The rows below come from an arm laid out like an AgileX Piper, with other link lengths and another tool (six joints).
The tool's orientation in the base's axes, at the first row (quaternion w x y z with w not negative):
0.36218 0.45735 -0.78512 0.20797
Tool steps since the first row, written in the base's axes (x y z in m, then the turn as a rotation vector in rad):
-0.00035 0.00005 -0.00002 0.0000 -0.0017 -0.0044
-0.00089 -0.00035 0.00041 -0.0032 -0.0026 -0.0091
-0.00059 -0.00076 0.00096 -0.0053 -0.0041 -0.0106
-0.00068 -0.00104 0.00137 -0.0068 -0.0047 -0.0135
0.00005 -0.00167 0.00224 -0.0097 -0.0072 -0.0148
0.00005 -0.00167 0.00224 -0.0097 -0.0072 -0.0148
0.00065 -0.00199 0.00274 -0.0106 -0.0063 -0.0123
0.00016 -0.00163 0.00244 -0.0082 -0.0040 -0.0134
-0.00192 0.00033 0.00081 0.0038 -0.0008 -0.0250
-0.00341 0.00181 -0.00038 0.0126 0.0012 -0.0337
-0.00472 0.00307 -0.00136 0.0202 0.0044 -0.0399
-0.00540 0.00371 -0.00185 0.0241 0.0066 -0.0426
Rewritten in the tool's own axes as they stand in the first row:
0.00007 0.00033 0.00011 -0.0024 -0.0009 0.0040
0.00079 0.00060 0.00030 -0.0044 0.0014 0.0088
0.00135 0.00014 0.00010 -0.0040 0.0025 0.0116
0.00185 0.00008 0.00005 -0.0054 0.0035 0.0145
0.00263 -0.00086 -0.00038 -0.0040 0.0048 0.0180
0.00263 -0.00086 -0.00038 -0.0040 0.0048 0.0180
0.00300 -0.00154 -0.00072 -0.0024 0.0060 0.0162
0.00273 -0.00093 -0.00058 -0.0053 0.0051 0.0145
0.00104 0.00184 -0.00002 -0.0197 -0.0038 0.0154
-0.00023 0.00386 0.00035 -0.0303 -0.0105 0.0164
-0.00127 0.00561 0.00065 -0.0392 -0.0156 0.0154
-0.00179 0.00652 0.00081 -0.0438 -0.0179 0.0143

